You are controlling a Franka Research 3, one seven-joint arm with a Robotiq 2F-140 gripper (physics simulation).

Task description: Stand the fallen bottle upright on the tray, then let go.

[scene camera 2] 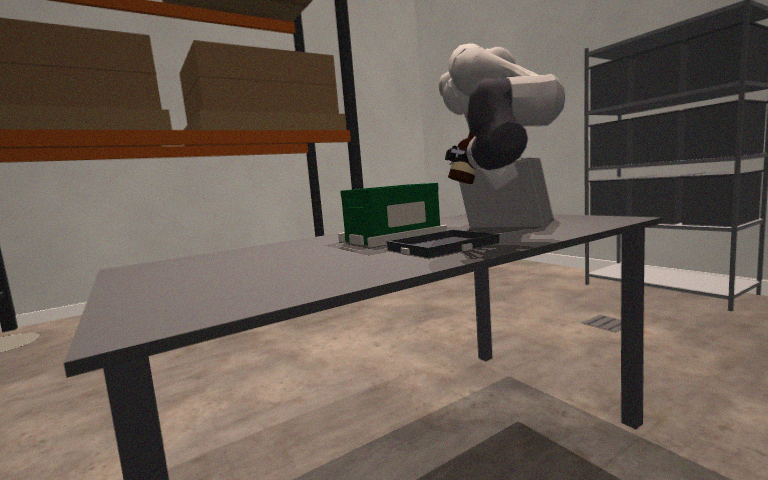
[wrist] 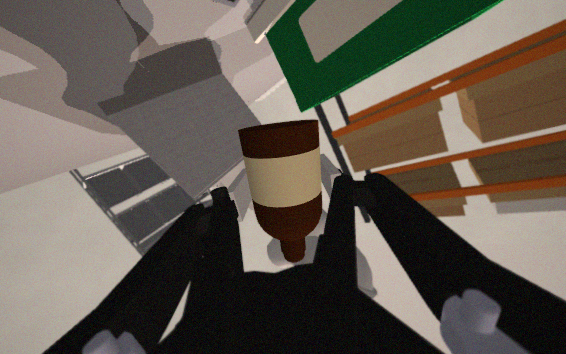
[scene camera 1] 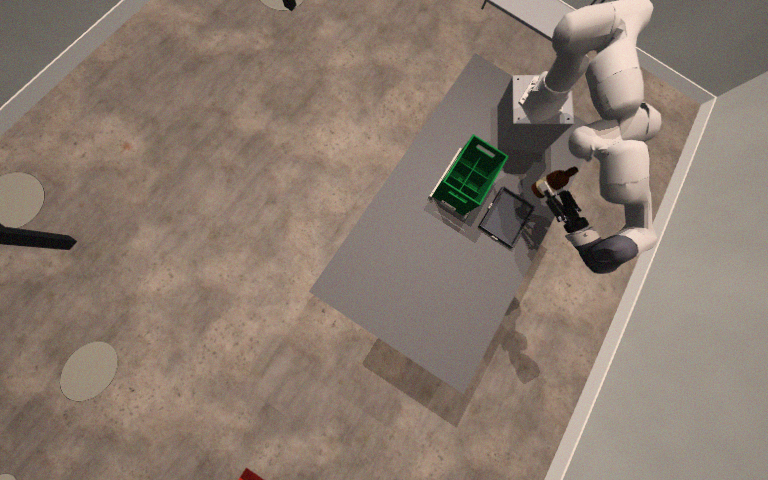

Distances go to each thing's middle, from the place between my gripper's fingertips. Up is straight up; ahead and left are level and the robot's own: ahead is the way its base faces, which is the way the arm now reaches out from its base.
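Labels:
The brown bottle (wrist: 282, 160) is 20 mm above my hand, and it sits 10 mm ahead of it and 10 mm to the left of it.

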